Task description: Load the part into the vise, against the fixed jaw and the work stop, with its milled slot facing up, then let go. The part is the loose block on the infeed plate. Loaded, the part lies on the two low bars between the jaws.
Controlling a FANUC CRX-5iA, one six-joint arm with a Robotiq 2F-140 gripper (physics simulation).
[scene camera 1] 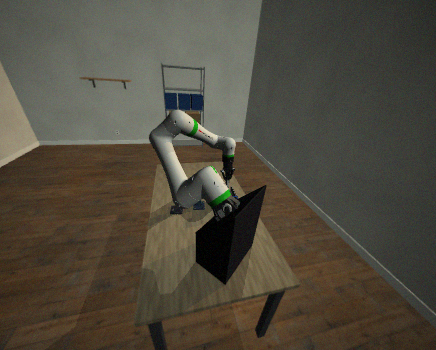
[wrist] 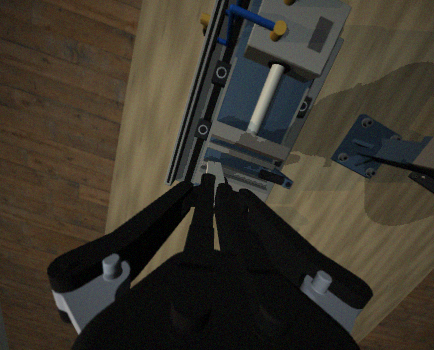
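Where they show: gripper, fingertip midpoint: [scene camera 1: 227,186] [wrist: 212,171]; arm's base at its link origin: [scene camera 1: 227,210].
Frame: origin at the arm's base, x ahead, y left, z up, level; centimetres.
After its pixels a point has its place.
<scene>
My gripper [scene camera 1: 227,181] @[y 0.5, x 59.6, z -24.2 cm] [wrist: 212,171] @[y 0.5, x 59.6, z -24.2 cm] is shut, with its fingertips over the vise's jaw end. The grey and blue vise [wrist: 295,37] @[y -1.5, x 42.2, z -24.2 cm] runs up and to the right in the wrist view. A grey jaw [wrist: 250,142] crosses it at the end of a pale screw, and dark slots and ridged grey metal lie below that jaw. A small pale piece [wrist: 214,170] shows right at the fingertips, partly hidden by them; I cannot tell whether it is the part. No milled slot can be made out. In the scene view the arm and a black panel hide most of the vise.
A blue bolted plate [wrist: 364,122] @[y 17.3, x 38.7, z -32.3 cm] is on the table [scene camera 1: 167,255] @[y 31.9, x -5.2, z -33.8 cm] [wrist: 155,100] @[y -13.5, x 57.8, z -33.8 cm] right of the vise. A blue lever with a yellow knob [wrist: 280,28] @[y -3.2, x 43.4, z -22.8 cm] reaches over the vise's upper end. The large black panel [scene camera 1: 232,242] @[y -2.8, x -16.9, z -2.4 cm] stands at the table's near right.
</scene>
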